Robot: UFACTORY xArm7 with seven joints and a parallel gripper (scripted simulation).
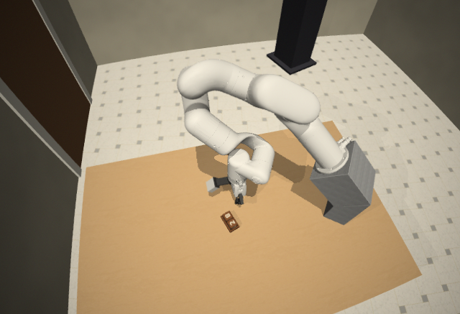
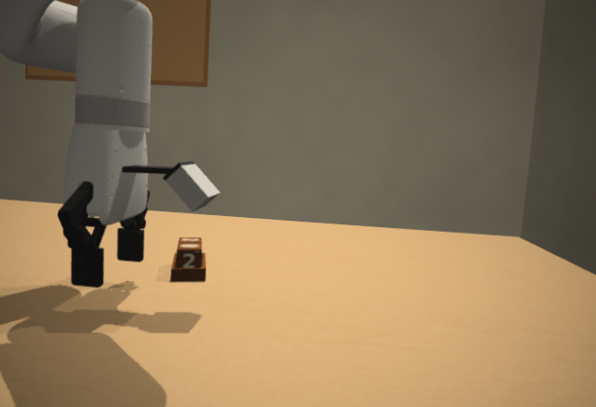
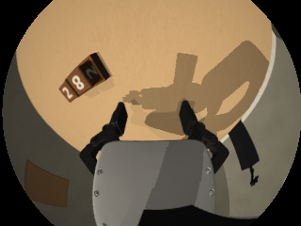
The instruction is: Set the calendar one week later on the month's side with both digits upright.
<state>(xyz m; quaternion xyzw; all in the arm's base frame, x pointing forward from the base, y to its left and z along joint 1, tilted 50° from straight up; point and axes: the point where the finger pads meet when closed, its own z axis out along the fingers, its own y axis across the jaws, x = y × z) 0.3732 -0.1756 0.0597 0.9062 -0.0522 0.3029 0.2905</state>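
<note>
Now: the brown tray 90 mm to the left of my hand, 80 mm ahead of it and 30 mm below it.
</note>
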